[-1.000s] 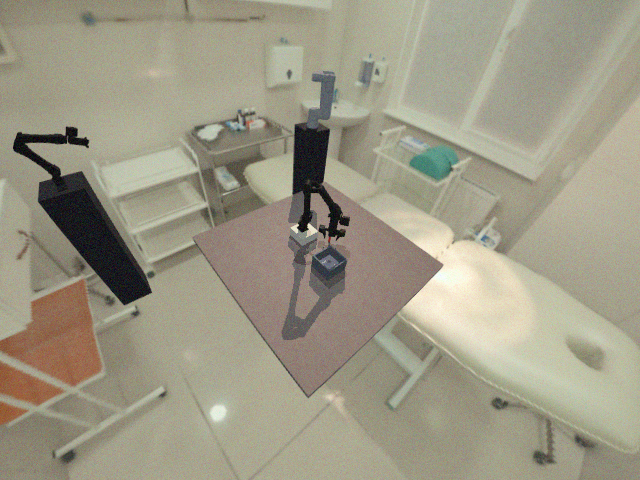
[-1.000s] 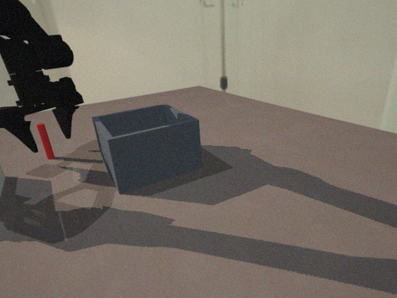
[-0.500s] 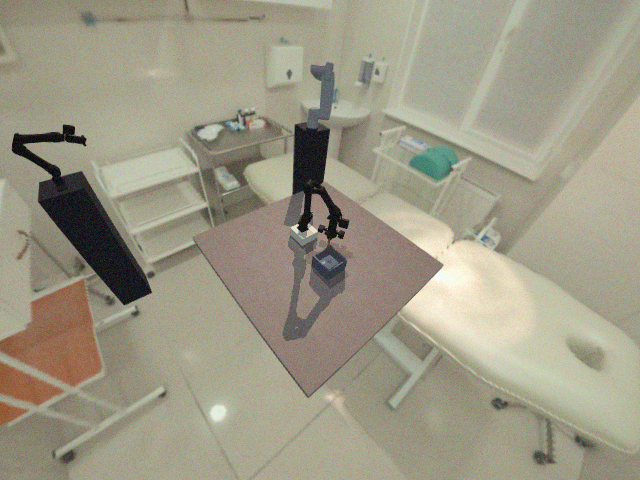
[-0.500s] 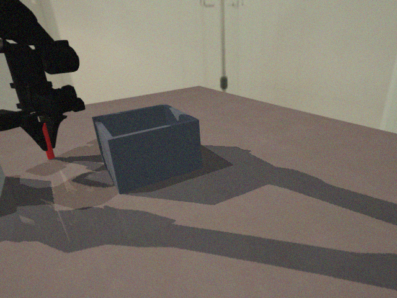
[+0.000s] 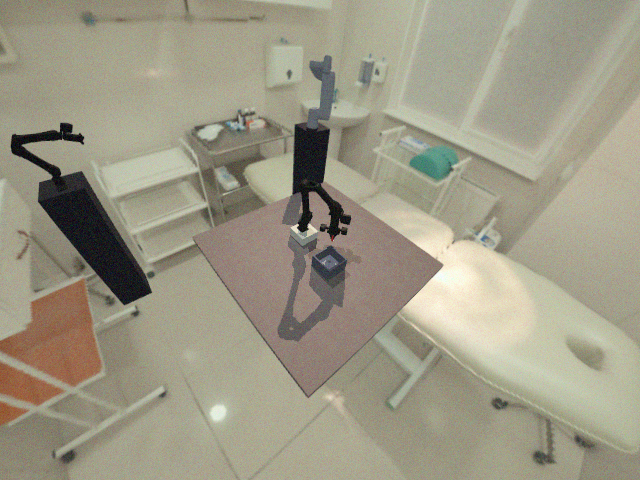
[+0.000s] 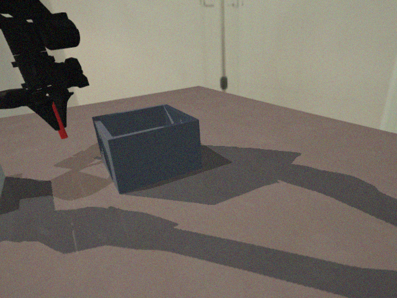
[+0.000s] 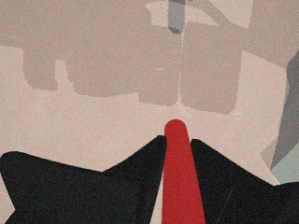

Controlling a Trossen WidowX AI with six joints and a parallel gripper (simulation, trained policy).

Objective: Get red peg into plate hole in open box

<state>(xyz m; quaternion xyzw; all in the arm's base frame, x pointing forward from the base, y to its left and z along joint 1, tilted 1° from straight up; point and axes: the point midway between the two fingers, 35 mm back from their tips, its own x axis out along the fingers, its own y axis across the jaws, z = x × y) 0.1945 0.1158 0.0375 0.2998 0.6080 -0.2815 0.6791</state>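
Now: gripper tip 14 cm short of the pale plate, 15 cm to the left of it and 2 cm above it. Round my gripper tip: blue box 14 cm ahead, 15 cm to the right, 4 cm below; red peg 2 cm above.
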